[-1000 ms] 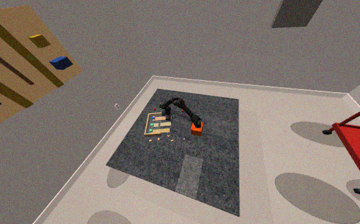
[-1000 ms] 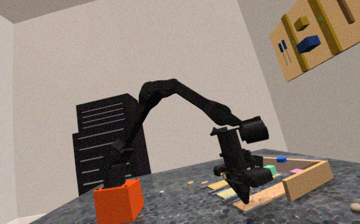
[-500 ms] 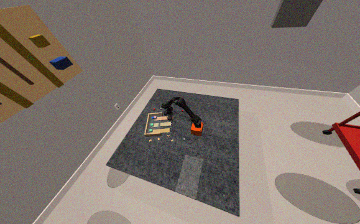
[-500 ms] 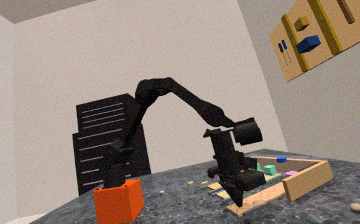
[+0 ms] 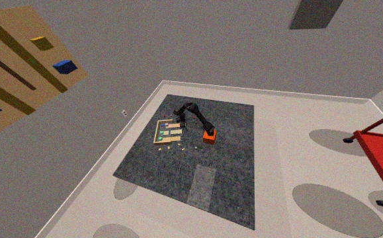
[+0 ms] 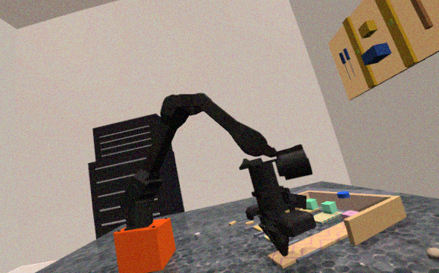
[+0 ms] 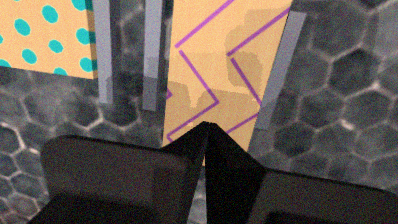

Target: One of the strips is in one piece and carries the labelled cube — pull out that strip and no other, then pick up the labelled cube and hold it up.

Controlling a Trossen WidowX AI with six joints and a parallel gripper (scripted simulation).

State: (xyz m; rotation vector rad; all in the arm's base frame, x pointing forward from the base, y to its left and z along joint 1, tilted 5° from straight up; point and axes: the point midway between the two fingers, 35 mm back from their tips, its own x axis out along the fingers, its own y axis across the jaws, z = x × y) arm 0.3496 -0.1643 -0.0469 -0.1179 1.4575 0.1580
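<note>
The pink labelled cube lies 21 cm ahead of my gripper tip, 3 cm to the left of it and 2 cm above it. Round my gripper tip: blue disc (24 cm ahead, 8 cm to the left, 6 cm above).
</note>
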